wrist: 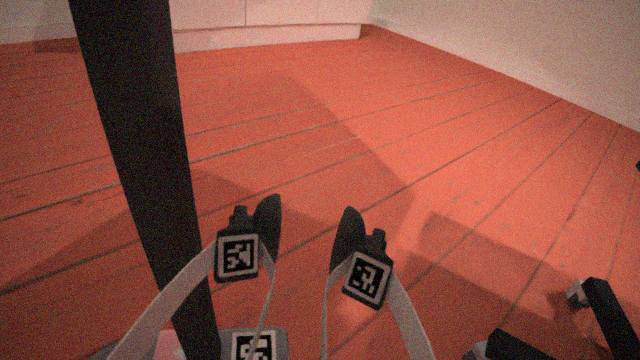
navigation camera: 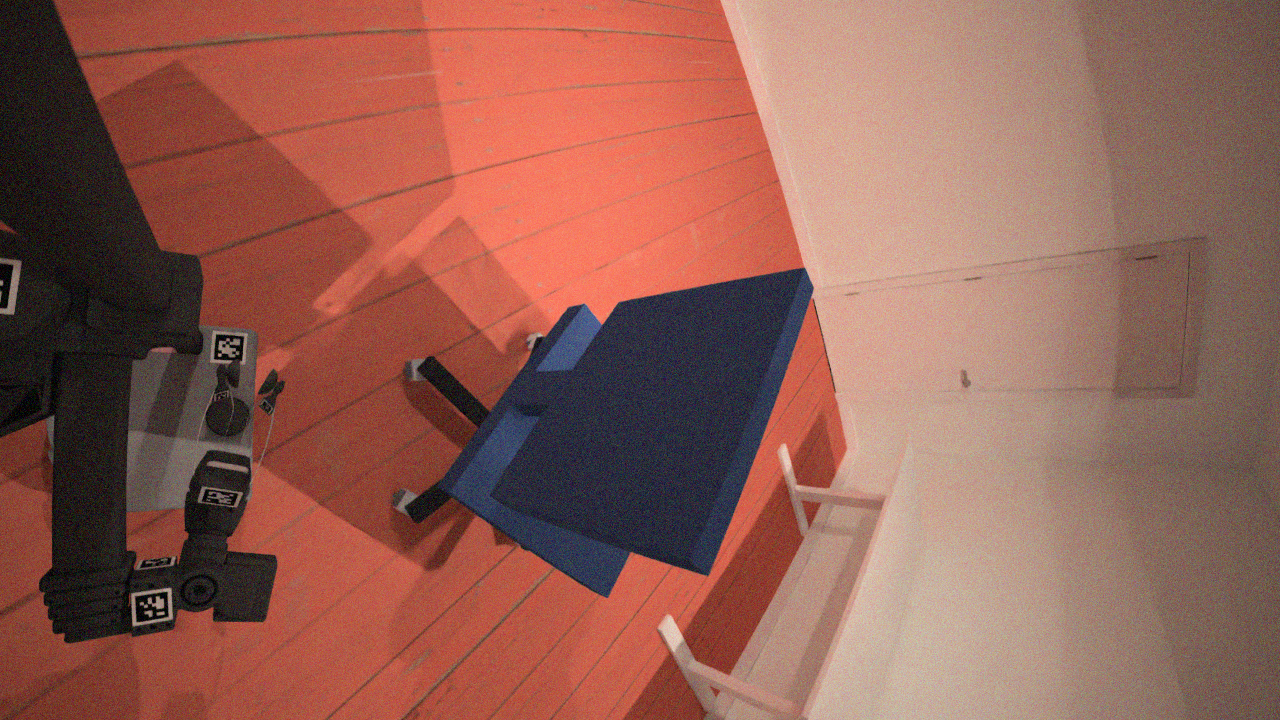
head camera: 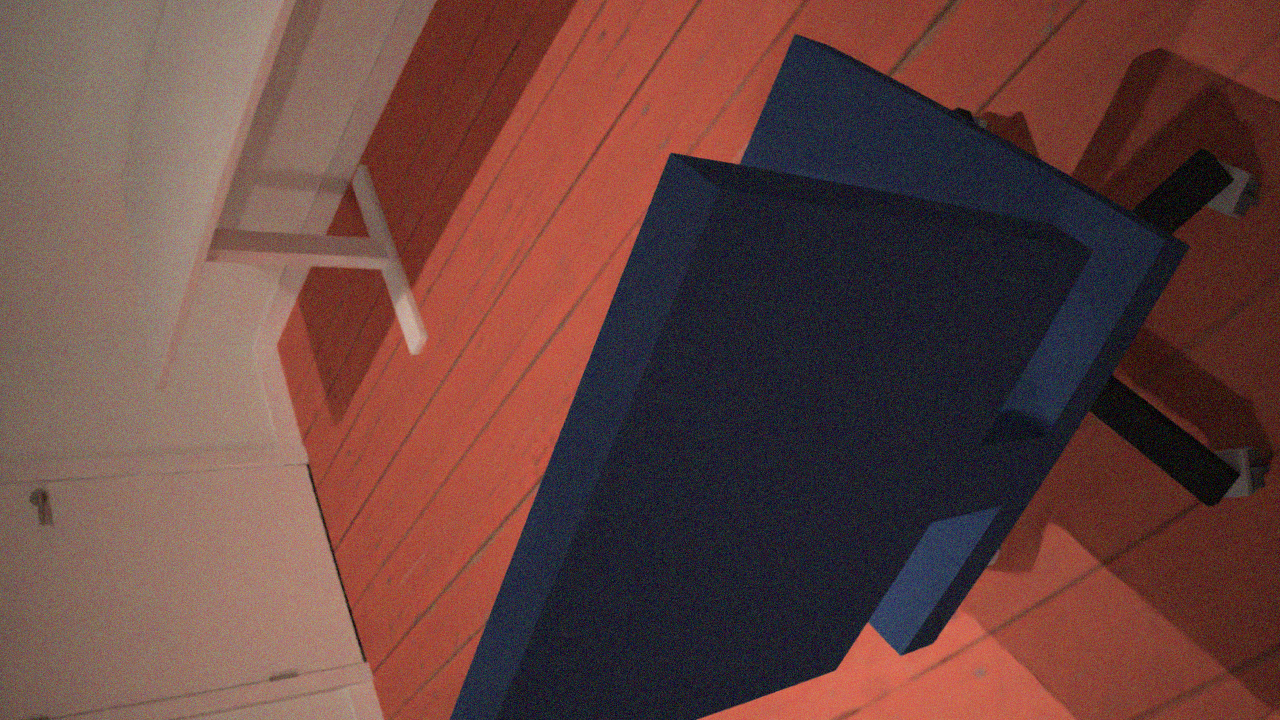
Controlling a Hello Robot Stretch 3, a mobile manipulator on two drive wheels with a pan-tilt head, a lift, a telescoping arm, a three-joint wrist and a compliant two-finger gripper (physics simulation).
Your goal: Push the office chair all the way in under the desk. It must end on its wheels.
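Pixels of known places: gripper, fingertip midpoint: (navigation camera: 255,365); robot's base at its link origin: (navigation camera: 226,412).
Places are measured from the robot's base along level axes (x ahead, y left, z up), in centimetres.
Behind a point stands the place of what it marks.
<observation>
The blue office chair (head camera: 805,402) {x 42.4, y -0.5, z 84.2 cm} (navigation camera: 644,420) {x 44.6, y 2.4, z 82.6 cm} stands upright, with black legs and grey casters on the floor. In the wrist view, two of its black legs (wrist: 611,310) show at the lower right. The pale desk (head camera: 389,259) {x 265.0, y -51.2, z 2.5 cm} (navigation camera: 841,495) {x 265.5, y -51.4, z 32.8 cm} shows by its feet and side bars. Red floor shows between the chair and the desk; the chair is outside the desk. My gripper (navigation camera: 250,380) {x 3.3, y 8.7, z 46.4 cm} (wrist: 309,223) {x 3.3, y 8.7, z 46.4 cm} is open and empty, on the side of the chair away from the desk and apart from it. The chair's far casters are hidden under its seat and backrest.
A pale cabinet (head camera: 161,555) {x 329.0, y 34.4, z 57.6 cm} (navigation camera: 1011,331) {x 323.3, y 43.5, z 120.6 cm} (wrist: 280,32) stands along the wall beside the desk. The wall (wrist: 540,45) also shows at the right in the wrist view. My dark mast (wrist: 140,150) crosses that view at the left. My grey base (navigation camera: 161,474) {x -10.1, y -10.4, z 16.0 cm} is below the arm.
</observation>
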